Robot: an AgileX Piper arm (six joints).
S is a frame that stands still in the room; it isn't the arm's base.
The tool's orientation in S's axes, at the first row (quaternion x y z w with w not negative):
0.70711 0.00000 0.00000 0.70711
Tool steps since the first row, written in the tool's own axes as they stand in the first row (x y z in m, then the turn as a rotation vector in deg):
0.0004 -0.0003 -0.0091 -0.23 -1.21 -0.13
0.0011 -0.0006 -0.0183 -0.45 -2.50 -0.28
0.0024 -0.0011 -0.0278 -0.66 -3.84 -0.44
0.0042 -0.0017 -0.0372 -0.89 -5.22 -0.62
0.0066 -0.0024 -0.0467 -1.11 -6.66 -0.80
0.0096 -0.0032 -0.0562 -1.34 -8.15 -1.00
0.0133 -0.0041 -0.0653 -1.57 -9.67 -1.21
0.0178 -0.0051 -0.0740 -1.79 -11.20 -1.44
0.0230 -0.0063 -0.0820 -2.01 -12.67 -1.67
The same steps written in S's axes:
0.0004 0.0091 -0.0003 -0.23 0.13 -1.21
0.0011 0.0183 -0.0006 -0.45 0.28 -2.50
0.0024 0.0278 -0.0011 -0.66 0.44 -3.84
0.0042 0.0372 -0.0017 -0.89 0.62 -5.22
0.0066 0.0467 -0.0024 -1.11 0.80 -6.66
0.0096 0.0562 -0.0032 -1.34 1.00 -8.15
0.0133 0.0653 -0.0041 -1.57 1.21 -9.67
0.0178 0.0740 -0.0051 -1.79 1.44 -11.20
0.0230 0.0820 -0.0063 -2.01 1.67 -12.67

